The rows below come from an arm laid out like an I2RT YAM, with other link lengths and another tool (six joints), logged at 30 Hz.
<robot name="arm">
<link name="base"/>
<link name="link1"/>
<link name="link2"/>
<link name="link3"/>
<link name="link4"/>
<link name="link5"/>
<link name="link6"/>
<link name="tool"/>
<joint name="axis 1" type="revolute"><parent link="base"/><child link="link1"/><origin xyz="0.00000 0.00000 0.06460" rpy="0.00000 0.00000 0.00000"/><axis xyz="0 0 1"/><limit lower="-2.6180" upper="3.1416"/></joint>
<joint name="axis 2" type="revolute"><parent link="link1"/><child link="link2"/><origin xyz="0.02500 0.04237 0.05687" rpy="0.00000 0.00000 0.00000"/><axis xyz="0 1 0"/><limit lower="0.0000" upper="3.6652"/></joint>
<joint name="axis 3" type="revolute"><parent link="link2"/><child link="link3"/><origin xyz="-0.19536 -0.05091 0.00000" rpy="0.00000 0.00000 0.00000"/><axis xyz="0 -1 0"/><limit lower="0.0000" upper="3.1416"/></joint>
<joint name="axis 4" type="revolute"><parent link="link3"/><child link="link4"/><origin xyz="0.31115 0.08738 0.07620" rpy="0.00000 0.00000 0.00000"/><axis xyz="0 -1 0"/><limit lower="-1.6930" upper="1.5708"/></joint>
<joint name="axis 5" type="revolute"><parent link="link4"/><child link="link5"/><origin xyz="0.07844 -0.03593 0.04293" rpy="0.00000 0.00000 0.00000"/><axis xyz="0 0 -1"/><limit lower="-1.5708" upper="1.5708"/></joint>
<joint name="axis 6" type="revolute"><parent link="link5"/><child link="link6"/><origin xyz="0.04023 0.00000 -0.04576" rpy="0.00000 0.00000 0.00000"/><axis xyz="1 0 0"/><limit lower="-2.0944" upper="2.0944"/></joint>
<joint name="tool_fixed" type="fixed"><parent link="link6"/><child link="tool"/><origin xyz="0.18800 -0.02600 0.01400" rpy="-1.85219 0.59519 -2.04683"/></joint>
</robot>
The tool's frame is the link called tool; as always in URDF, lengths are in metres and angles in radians.
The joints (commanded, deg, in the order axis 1, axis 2, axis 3, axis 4, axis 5, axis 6), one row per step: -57.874 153.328 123.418 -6.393 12.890 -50.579; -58.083 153.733 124.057 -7.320 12.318 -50.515; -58.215 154.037 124.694 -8.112 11.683 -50.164; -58.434 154.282 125.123 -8.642 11.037 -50.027; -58.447 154.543 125.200 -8.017 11.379 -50.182; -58.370 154.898 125.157 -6.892 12.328 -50.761; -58.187 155.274 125.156 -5.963 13.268 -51.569; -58.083 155.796 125.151 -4.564 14.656 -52.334; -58.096 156.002 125.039 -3.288 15.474 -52.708; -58.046 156.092 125.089 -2.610 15.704 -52.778; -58.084 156.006 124.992 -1.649 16.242 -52.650; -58.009 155.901 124.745 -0.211 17.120 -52.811
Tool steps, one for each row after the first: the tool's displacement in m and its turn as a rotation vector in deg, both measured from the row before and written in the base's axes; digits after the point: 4 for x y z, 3 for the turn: -0.0008 0.0001 -0.0034 0.783 0.028 0.213; 0.0005 0.0002 -0.0015 0.675 -0.355 0.166; -0.0004 -0.0003 -0.0016 0.534 -0.259 0.211; -0.0006 -0.0017 0.0004 -0.522 0.065 -0.191; -0.0013 -0.0024 0.0005 -1.054 0.553 -0.340; -0.0002 -0.0012 -0.0002 -0.944 0.818 -0.107; -0.0024 -0.0029 0.0003 -1.329 0.836 -0.591; -0.0018 -0.0030 0.0025 -1.134 0.193 -0.480; 0.0006 -0.0013 0.0026 -0.623 -0.171 -0.103; -0.0014 -0.0028 0.0049 -0.937 -0.359 -0.556; -0.0009 -0.0027 0.0061 -1.376 -0.156 -0.588
